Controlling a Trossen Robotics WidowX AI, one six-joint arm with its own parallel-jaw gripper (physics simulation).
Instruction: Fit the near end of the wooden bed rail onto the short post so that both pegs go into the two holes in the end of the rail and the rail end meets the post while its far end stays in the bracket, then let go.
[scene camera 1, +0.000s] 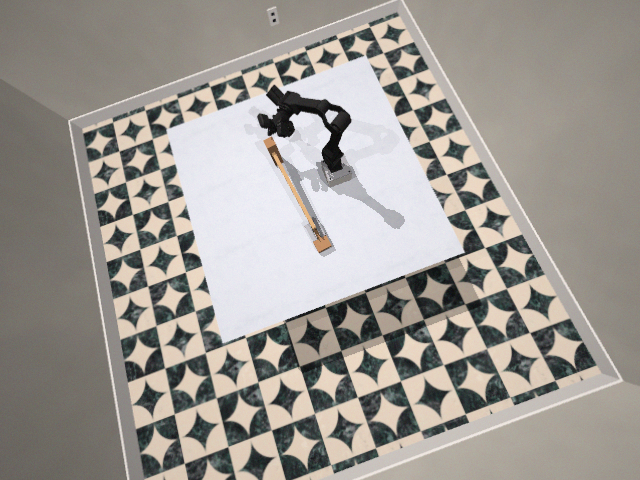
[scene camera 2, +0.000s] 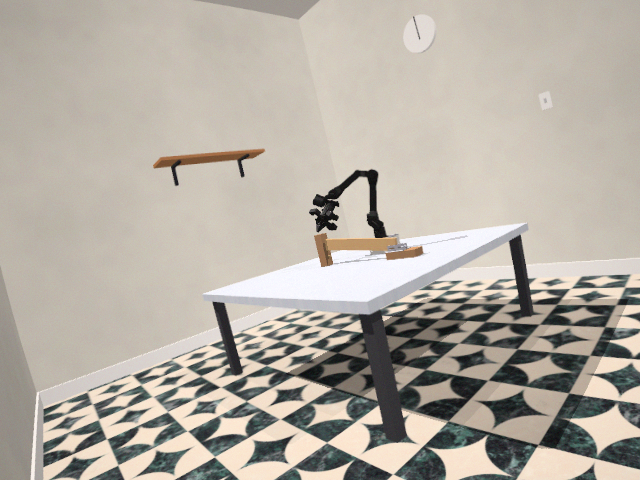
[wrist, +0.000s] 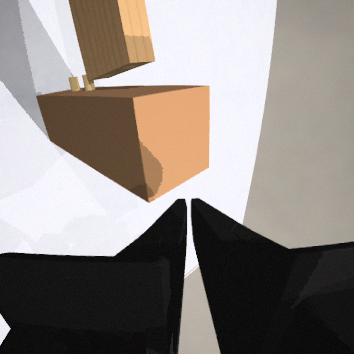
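Where they show: gripper, fingertip midpoint: (scene camera 1: 268, 135) (scene camera 2: 317, 232) (wrist: 187, 206); arm's base, origin of the base link: (scene camera 1: 334, 165).
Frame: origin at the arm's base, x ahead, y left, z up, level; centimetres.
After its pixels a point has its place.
Observation:
The short post (scene camera 1: 269, 141) @(x 27.7, y -19.2, z 10.1 cm) (scene camera 2: 321, 250) @(x 30.3, y -17.8, z 1.2 cm) (wrist: 172, 137) @(x 27.3, y -18.5, z 10.0 cm) stands upright on the table. In the wrist view both pegs (wrist: 74, 83) @(x 27.4, y -15.8, z -2.4 cm) (wrist: 89, 83) @(x 27.4, y -15.9, z 0.8 cm) show outside the rail, on the post's rail-facing side. The near end of the wooden rail (scene camera 1: 295, 193) @(x 24.3, y 8.9, z 3.9 cm) (scene camera 2: 361, 243) @(x 25.1, y 8.9, z 1.5 cm) (wrist: 112, 35) @(x 26.8, y -13.4, z 5.5 cm) is beside that side, offset from the pegs, with a gap to the post. The rail's far end is at the bracket (scene camera 1: 316, 232) @(x 20.9, y 29.5, z -4.5 cm) (scene camera 2: 397, 246) @(x 22.2, y 29.2, z -2.5 cm); its exact seating is too small to tell. My gripper (scene camera 2: 318, 229) @(x 27.1, y -21.7, z 11.4 cm) (wrist: 187, 206) @(x 27.1, y -21.7, z 11.4 cm) is shut and empty, above and just beyond the post's outer side.
A brown block (scene camera 1: 322, 244) @(x 20.1, y 36.5, z -4.4 cm) (scene camera 2: 405, 253) @(x 24.2, y 34.7, z -5.8 cm) lies on the white table (scene camera 1: 248, 279) @(x 62.8, y 40.2, z -8.0 cm) (scene camera 2: 289, 294) @(x 80.0, y 19.6, z -8.0 cm) at the bracket end. The arm's grey base (scene camera 1: 338, 175) @(x 0.2, y 5.9, z 0.1 cm) is beside the rail. A wall shelf (scene camera 2: 209, 157) hangs away from the table.

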